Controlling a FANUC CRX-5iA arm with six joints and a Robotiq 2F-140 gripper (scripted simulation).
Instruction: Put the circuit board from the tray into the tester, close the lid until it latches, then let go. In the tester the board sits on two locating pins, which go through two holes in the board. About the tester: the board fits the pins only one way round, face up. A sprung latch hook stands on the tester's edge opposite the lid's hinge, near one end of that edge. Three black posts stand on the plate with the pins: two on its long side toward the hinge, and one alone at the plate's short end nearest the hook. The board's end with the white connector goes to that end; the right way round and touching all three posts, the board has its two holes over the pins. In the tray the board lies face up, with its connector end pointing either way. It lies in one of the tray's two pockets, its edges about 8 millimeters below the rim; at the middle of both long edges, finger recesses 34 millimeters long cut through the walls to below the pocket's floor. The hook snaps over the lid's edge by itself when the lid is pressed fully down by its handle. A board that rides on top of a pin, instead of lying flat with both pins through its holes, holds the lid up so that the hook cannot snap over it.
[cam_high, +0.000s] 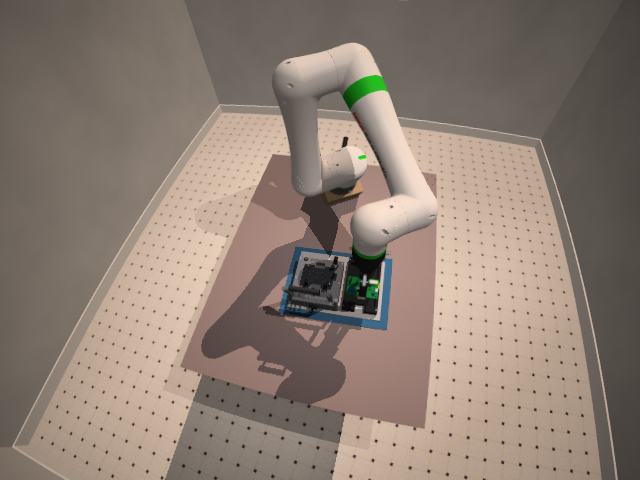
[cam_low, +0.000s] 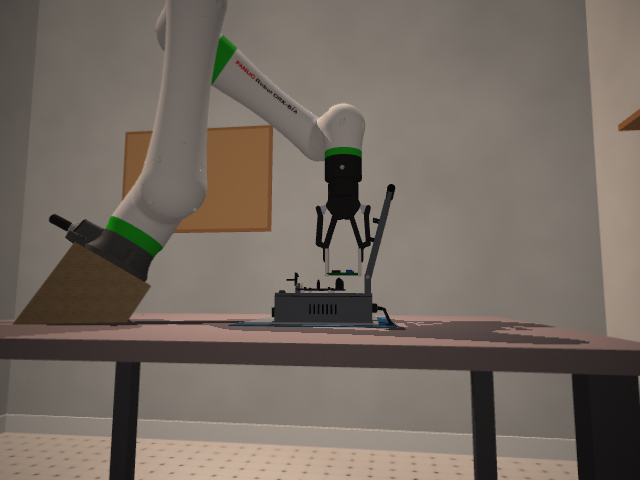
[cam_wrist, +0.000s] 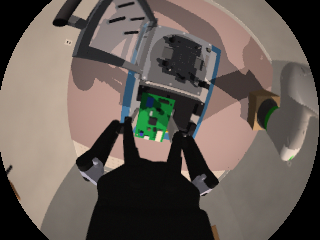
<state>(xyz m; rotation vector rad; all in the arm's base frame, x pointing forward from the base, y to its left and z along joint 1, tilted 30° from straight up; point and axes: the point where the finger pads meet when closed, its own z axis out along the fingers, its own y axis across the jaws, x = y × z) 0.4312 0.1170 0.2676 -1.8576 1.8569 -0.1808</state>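
My gripper is now 13 cm to the left of the tester and 2 cm above it. Also, from my hand: latch hook 9 cm behind, 12 cm to the right, 4 cm below; then tester plate 2 cm behind, 17 cm to the right, 6 cm below; then green circuit board 2 cm below.
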